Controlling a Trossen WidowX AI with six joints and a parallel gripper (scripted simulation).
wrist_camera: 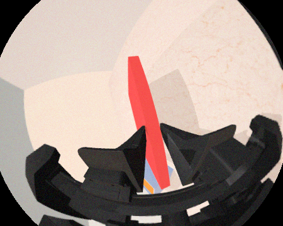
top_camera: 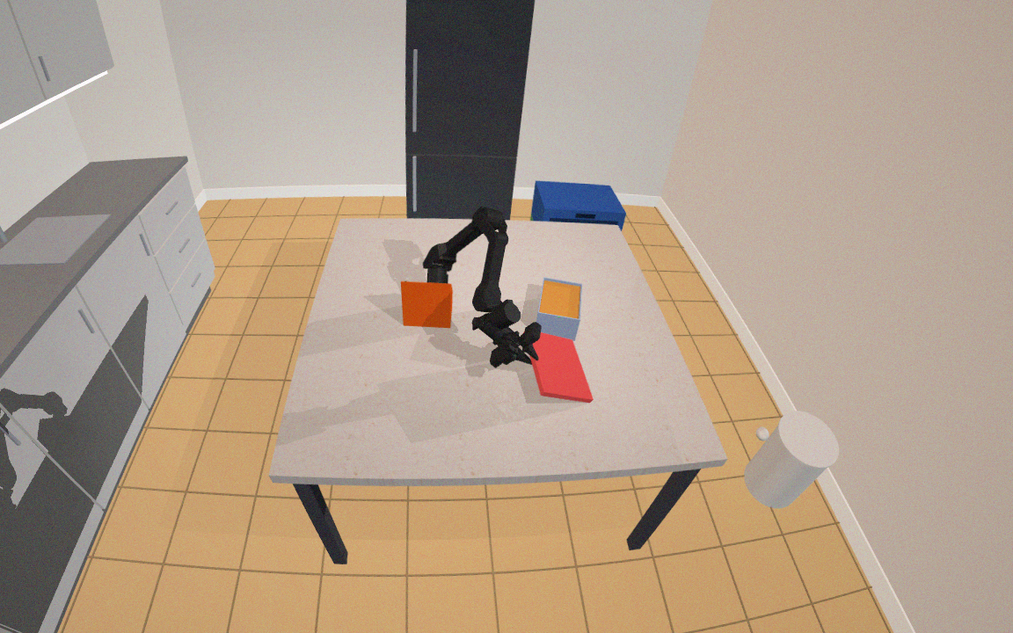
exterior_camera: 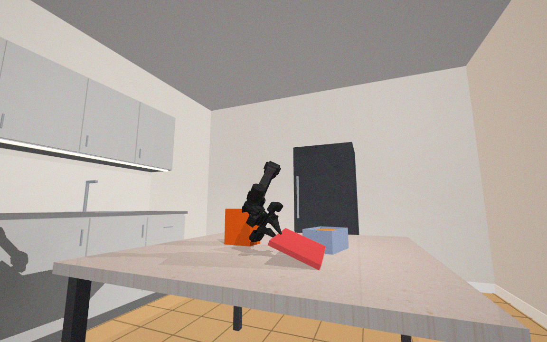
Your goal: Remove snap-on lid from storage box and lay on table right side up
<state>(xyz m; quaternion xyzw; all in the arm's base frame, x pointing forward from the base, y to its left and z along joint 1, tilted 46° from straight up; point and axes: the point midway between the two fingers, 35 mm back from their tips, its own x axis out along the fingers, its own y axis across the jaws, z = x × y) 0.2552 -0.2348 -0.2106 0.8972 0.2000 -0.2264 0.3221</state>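
The red lid lies 8 cm ahead of my gripper tip, 1 cm to the left of it and 3 cm below it. Round my gripper tip: grey-blue storage box: 14 cm ahead, 28 cm to the left, 4 cm below.
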